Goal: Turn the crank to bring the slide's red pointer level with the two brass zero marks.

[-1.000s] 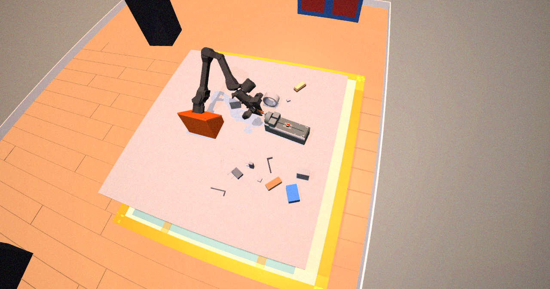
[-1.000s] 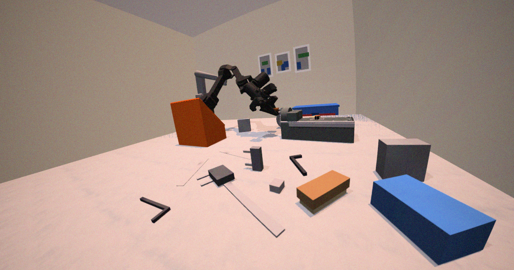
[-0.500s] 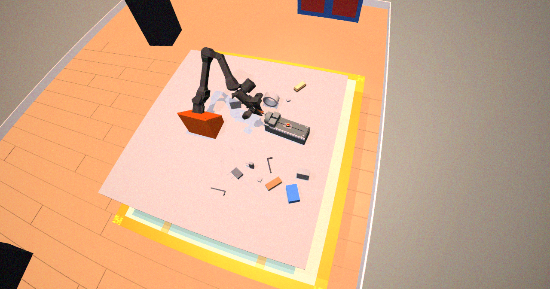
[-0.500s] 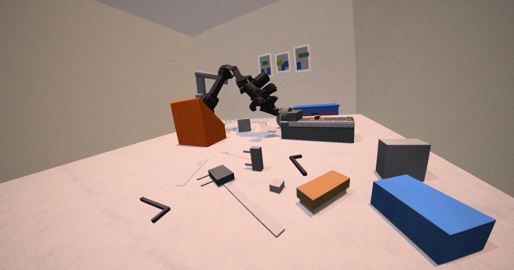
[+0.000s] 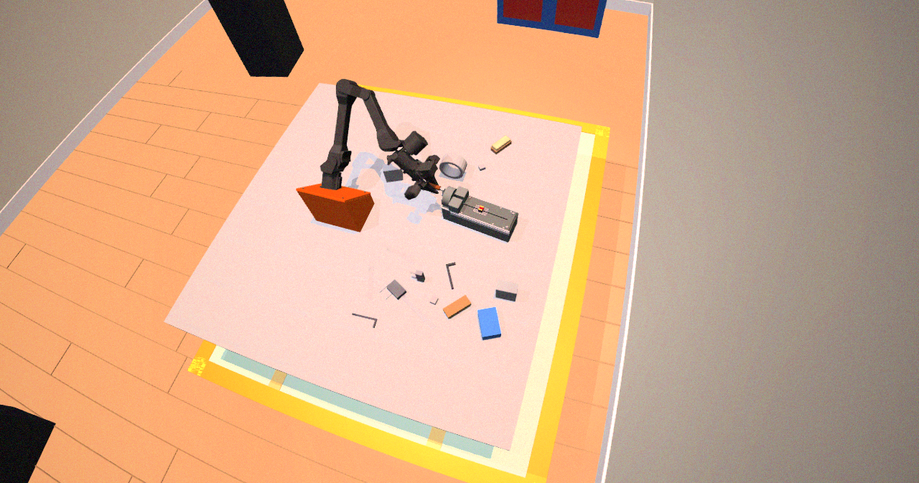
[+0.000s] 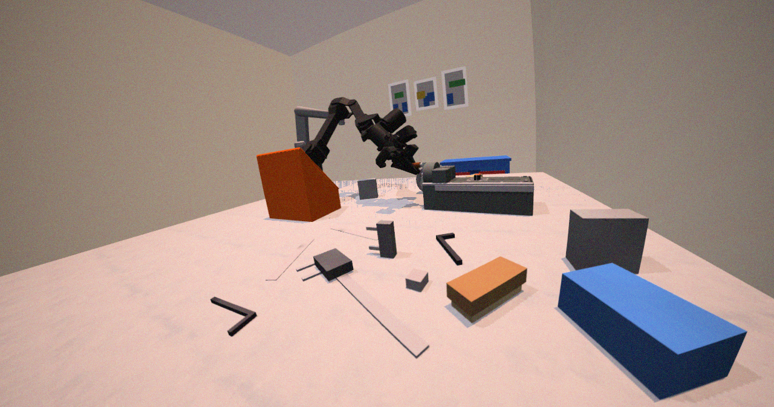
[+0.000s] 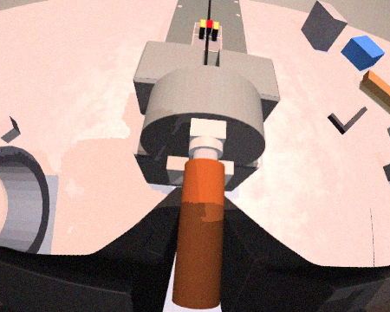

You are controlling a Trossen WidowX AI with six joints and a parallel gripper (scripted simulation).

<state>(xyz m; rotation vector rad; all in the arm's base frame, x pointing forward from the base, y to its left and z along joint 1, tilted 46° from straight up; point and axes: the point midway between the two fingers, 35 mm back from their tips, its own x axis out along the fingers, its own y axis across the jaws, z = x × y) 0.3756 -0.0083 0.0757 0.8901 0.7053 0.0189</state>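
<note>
The crank handle is 20 mm behind my gripper tip and 20 mm above it. Also, from my gripper tip: red pointer 160 mm ahead, 50 mm to the right, 10 mm below; blue block 240 mm ahead, 440 mm to the right, 80 mm below.
</note>
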